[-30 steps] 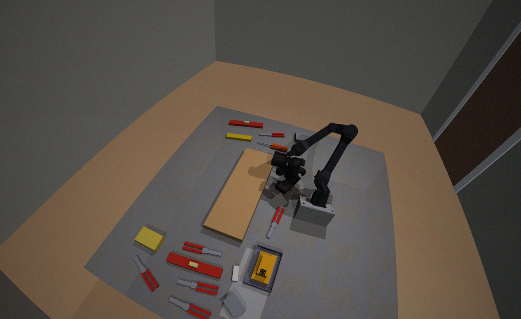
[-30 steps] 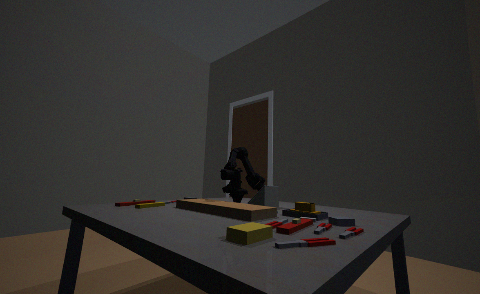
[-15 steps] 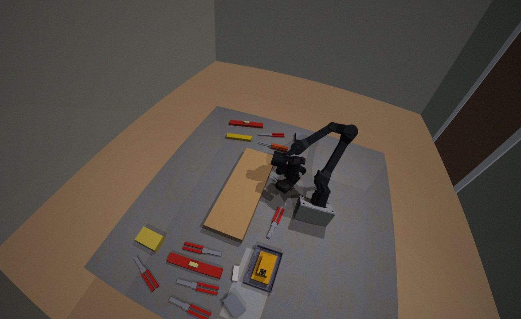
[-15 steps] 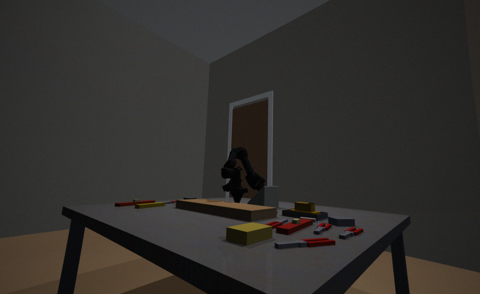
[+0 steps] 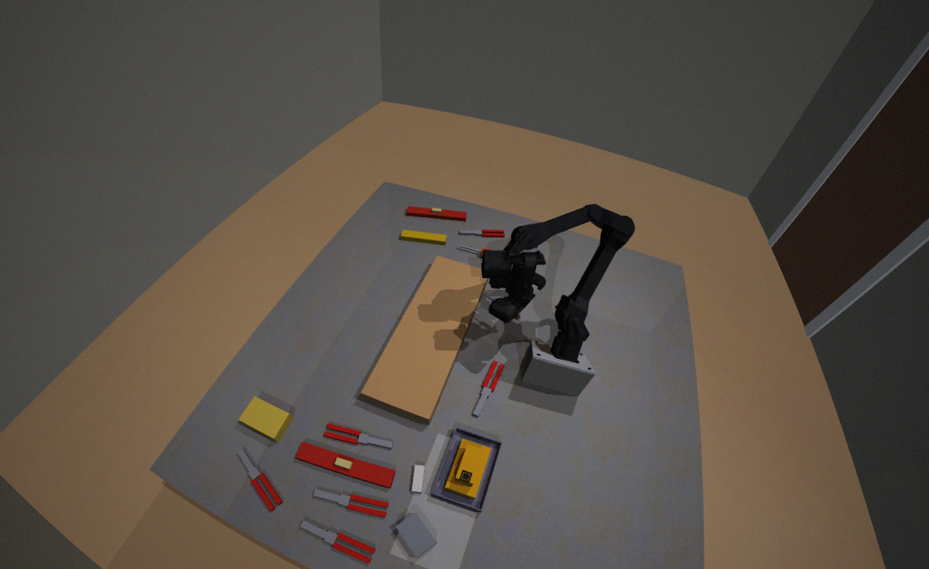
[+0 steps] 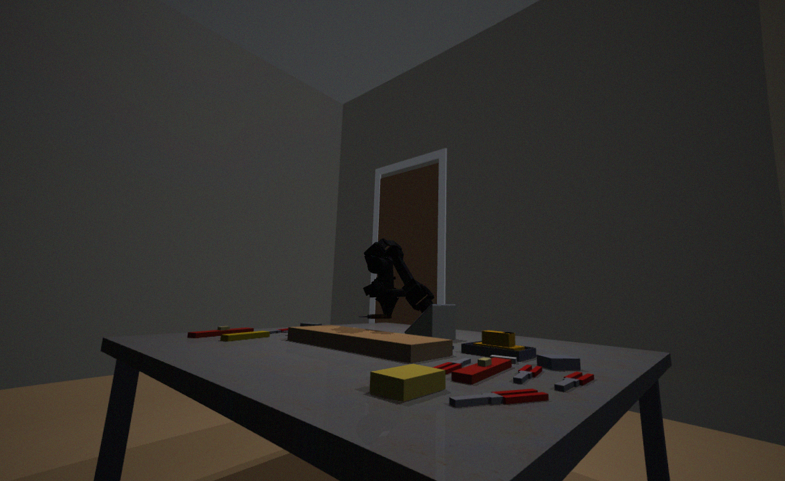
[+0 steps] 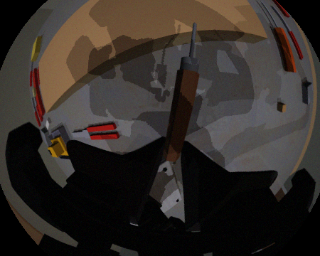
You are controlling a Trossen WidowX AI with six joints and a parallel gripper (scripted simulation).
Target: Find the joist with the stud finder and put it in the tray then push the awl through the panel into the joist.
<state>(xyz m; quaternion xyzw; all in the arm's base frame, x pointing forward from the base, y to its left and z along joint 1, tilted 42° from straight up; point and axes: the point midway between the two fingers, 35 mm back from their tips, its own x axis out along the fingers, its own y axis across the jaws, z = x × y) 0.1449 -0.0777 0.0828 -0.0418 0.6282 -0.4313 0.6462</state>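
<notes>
The awl is 50 mm ahead of my gripper tip and 30 mm to the right of it. The rest, counted from my gripper tip: grey tray (420 mm to the left, 60 mm below, 50 mm ahead); yellow stud finder (430 mm to the left, 60 mm ahead, 30 mm below); yellow bar (340 mm ahead, 330 mm to the right, 70 mm below).
</notes>
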